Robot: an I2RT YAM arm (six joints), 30 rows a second.
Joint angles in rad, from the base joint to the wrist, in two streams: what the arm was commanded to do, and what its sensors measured. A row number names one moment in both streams.
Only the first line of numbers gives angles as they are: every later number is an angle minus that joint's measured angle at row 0.
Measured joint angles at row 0:
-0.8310, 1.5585, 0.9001, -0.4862, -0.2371, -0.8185
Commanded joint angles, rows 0 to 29:
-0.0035, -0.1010, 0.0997, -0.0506, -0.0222, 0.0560
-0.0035, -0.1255, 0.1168, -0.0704, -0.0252, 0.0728
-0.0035, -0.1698, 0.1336, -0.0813, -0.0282, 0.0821
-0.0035, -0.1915, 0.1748, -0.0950, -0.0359, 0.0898
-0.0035, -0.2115, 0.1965, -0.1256, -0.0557, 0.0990
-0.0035, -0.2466, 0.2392, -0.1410, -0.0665, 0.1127
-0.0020, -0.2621, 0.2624, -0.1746, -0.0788, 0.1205
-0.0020, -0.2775, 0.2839, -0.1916, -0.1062, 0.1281
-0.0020, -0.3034, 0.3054, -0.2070, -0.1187, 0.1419
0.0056, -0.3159, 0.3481, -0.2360, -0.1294, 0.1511
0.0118, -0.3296, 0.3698, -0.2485, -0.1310, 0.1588
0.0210, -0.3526, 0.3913, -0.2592, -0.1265, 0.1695
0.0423, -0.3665, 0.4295, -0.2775, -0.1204, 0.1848
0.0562, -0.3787, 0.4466, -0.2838, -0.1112, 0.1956
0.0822, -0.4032, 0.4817, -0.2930, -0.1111, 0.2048
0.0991, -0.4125, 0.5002, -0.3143, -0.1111, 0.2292
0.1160, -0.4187, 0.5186, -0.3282, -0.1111, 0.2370
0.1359, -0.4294, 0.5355, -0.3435, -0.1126, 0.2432
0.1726, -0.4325, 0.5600, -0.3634, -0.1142, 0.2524
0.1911, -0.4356, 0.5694, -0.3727, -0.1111, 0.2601
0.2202, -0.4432, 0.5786, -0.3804, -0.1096, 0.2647
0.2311, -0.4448, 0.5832, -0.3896, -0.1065, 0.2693
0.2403, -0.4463, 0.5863, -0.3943, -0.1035, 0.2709
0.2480, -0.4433, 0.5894, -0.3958, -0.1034, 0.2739
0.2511, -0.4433, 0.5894, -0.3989, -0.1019, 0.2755
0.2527, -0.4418, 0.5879, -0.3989, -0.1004, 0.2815
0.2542, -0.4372, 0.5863, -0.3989, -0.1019, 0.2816
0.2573, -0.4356, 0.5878, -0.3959, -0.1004, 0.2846
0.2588, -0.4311, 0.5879, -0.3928, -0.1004, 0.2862
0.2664, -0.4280, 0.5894, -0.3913, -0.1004, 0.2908
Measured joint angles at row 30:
0.2533, -0.4322, 0.5615, -0.3975, -0.1015, 0.2526
